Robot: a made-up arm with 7 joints.
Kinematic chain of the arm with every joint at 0, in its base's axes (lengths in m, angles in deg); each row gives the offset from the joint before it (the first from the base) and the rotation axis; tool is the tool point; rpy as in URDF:
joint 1: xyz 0 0 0 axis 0.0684 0.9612 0.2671
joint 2: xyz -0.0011 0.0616 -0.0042 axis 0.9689 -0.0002 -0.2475
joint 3: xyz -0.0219 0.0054 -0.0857 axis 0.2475 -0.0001 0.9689
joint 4: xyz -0.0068 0 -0.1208 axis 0.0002 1 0
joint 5: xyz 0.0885 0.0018 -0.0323 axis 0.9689 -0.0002 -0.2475
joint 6: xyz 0.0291 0 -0.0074 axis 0.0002 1 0
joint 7: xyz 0.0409 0 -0.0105 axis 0.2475 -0.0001 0.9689
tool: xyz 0 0 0 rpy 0 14.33 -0.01
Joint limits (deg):
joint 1: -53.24..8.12
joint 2: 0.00..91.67
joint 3: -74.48..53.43
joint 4: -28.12..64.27
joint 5: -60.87..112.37
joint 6: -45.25..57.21
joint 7: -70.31..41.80
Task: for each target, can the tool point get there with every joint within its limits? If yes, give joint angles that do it. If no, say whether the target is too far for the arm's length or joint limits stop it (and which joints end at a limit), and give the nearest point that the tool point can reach.
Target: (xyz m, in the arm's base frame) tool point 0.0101 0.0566 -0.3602
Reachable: yes | joints 0.61 12.66 -40.51 45.25 -30.03 -0.07 18.63
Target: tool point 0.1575 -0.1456 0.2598
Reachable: no: joint limits stop it (at a limit: joint 1, joint 2, joint 4) | nearest point 0.1862 -0.0529 -0.0162 | short by 0.293 m
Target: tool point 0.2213 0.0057 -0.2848
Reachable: yes | joints -44.96 14.45 -64.68 39.67 -7.23 39.24 9.26
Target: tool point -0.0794 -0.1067 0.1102
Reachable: no: joint limits stop it (at a limit: joint 1, joint 2, joint 3, joint 4, joint 6) | nearest point -0.0218 -0.0832 -0.1275 | short by 0.246 m
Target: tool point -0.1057 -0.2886 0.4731
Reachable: no: too far | nearest point 0.0341 0.1691 0.1740 | short by 0.564 m
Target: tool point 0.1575 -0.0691 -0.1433
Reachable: yes | joints -34.43 10.37 -55.12 -14.64 -34.42 -21.24 -12.08
